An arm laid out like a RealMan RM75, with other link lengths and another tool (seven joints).
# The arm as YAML. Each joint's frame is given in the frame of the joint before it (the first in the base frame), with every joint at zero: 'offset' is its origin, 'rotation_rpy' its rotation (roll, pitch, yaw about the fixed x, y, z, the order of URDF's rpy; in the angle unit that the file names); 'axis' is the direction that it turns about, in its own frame. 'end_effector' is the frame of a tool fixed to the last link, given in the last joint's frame.
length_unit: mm
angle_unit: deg
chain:
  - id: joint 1
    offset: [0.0, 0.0, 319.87]
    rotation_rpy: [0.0, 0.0, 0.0]
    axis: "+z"
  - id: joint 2
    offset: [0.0, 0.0, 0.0]
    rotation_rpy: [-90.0, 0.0, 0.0]
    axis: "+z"
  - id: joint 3
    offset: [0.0, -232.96, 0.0]
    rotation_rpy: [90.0, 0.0, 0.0]
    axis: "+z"
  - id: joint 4
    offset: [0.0, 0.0, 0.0]
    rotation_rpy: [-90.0, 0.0, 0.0]
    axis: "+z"
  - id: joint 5
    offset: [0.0, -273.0, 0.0]
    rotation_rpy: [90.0, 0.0, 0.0]
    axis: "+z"
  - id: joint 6
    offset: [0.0, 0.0, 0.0]
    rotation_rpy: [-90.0, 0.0, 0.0]
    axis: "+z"
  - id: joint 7
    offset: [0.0, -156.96, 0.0]
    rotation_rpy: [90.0, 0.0, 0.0]
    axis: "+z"
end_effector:
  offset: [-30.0, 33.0, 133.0]
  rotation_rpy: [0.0, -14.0, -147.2]
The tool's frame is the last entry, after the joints.
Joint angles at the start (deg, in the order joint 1, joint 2, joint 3, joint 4, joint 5, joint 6, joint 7):
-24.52 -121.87 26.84 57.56 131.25 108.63 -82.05
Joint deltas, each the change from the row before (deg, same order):
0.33 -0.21 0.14 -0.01 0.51 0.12 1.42
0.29 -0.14 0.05 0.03 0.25 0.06 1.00
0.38 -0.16 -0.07 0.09 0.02 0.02 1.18
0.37 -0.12 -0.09 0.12 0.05 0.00 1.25
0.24 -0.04 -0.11 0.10 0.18 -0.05 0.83
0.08 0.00 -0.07 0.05 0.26 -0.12 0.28
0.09 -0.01 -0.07 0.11 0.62 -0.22 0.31
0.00 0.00 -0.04 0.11 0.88 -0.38 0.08
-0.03 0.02 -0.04 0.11 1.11 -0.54 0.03
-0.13 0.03 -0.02 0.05 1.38 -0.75 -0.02
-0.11 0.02 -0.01 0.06 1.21 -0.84 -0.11
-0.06 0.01 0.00 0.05 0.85 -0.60 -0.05
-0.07 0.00 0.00 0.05 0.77 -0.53 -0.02
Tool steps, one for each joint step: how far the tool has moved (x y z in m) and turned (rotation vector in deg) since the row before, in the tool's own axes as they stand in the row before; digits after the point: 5 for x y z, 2 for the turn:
0.00306 -0.00468 -0.00027 0.72 0.20 0.77
0.00203 -0.00292 -0.00049 0.35 0.12 0.57
0.00182 -0.00210 -0.00082 0.07 0.02 0.81
0.00203 -0.00181 -0.00128 0.07 0.11 0.91
0.00199 -0.00122 -0.00153 0.05 0.25 0.57
0.00164 -0.00059 -0.00105 0.03 0.31 0.13
0.00304 -0.00141 -0.00174 0.18 0.65 0.03
0.00392 -0.00136 -0.00183 0.24 0.92 -0.20
0.00508 -0.00141 -0.00229 0.28 1.20 -0.29
0.00629 -0.00130 -0.00230 0.36 1.47 -0.37
0.00615 -0.00052 -0.00211 0.18 1.43 -0.36
0.00444 -0.00042 -0.00153 0.12 1.02 -0.22
0.00393 -0.00034 -0.00128 0.13 0.91 -0.16

